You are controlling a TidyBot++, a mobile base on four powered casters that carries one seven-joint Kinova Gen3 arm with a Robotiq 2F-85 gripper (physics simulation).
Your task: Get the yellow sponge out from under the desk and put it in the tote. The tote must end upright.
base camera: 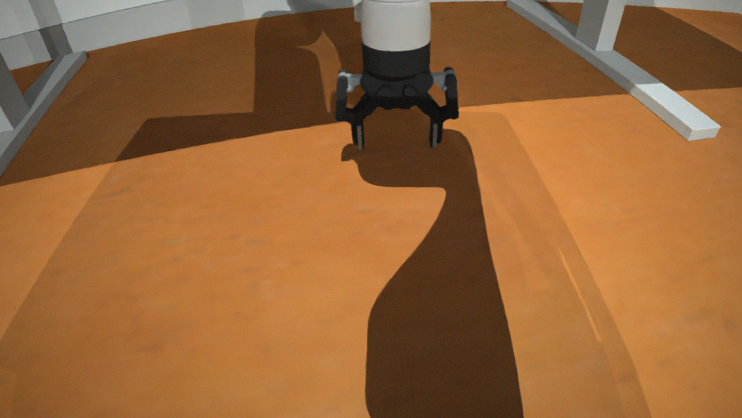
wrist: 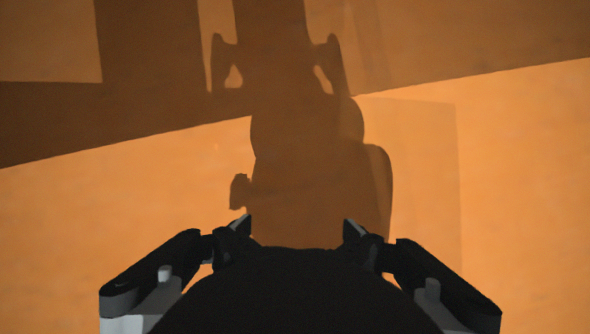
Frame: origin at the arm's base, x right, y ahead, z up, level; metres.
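Seen in the pictures: gripper, fingertip midpoint: (base camera: pixel 397 144) (wrist: pixel 297 227).
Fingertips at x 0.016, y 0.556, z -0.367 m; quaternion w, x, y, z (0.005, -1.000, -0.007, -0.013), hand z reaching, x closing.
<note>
A point is followed by its place in that frame.
My gripper (base camera: pixel 397 142) {y 0.556, x 0.016, z -0.367 m} (wrist: pixel 297 227) {y 0.556, x 0.016, z -0.367 m} is open, with its fingers wide apart and no object between them. It points down above the wooden floor, near the edge of the desk's shadow, and lies between the two desk feet in the base camera view. The yellow sponge does not show in either view; the arm hides part of the floor behind it in the base camera view. The tote does not show in either view.
A white desk foot (base camera: pixel 675 111) reaches forward at the right, with an upright leg (base camera: pixel 602 23) {y 0.947, x 0.464, z -0.306 m} on it. Another grey desk foot (base camera: pixel 49 93) {y 0.797, x -0.715, z -0.374 m} stands at the far left. A pale wall (base camera: pixel 155 23) {y 1.139, x -0.606, z -0.361 m} runs along the back. Dark arm shadows cross the floor.
</note>
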